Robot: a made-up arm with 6 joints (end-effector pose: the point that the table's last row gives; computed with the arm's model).
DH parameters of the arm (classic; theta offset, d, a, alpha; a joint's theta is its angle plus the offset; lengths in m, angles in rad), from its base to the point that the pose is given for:
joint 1: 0 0.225 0 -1.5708
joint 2: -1.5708 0 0.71 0
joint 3: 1.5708 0.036 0 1.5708
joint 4: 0 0.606 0 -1.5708
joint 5: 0 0 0 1.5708
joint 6: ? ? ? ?
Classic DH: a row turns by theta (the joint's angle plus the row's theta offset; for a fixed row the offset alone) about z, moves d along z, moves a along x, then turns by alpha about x.
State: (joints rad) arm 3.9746 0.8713 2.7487 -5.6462 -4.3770 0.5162
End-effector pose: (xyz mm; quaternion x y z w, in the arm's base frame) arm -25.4 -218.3 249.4 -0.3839 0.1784 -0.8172 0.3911
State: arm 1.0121 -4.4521 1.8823 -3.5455 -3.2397 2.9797
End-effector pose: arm 207.4 411.5 -338.1 -0.1392 0.2942 0.5592 0.7625
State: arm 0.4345 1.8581 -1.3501 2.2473 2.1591 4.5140
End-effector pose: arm 717.2 489.8 515.3 -0.6744 -0.4012 0.4174 0.4583
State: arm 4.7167 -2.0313 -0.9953 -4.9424 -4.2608 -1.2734
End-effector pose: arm 176.5 731.5 -617.6 0.4107 0.3206 0.7552 0.3977
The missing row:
joint 6: 0 0.164 0 0
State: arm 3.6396 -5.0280 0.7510 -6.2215 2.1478 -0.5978
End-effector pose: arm -932.3 -557.5 103.1 0.7451 0.4572 0.4825 0.0549
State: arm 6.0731 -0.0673 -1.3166 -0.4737 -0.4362 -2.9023
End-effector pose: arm -769.0 233.1 1013.0 -0.7721 0.0666 0.5996 0.2001
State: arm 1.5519 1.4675 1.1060 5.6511 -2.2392 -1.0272
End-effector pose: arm -91.9 1067.0 -71.1 -0.2098 -0.1564 0.4657 0.8454
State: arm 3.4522 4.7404 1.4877 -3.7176 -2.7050 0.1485
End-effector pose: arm 643.9 208.6 704.8 -0.2027 -0.9495 0.0007 0.2395
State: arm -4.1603 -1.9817 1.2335 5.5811 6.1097 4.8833
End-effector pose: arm 577.3 -1040.7 489.2 0.3916 0.1748 -0.0110 0.9033
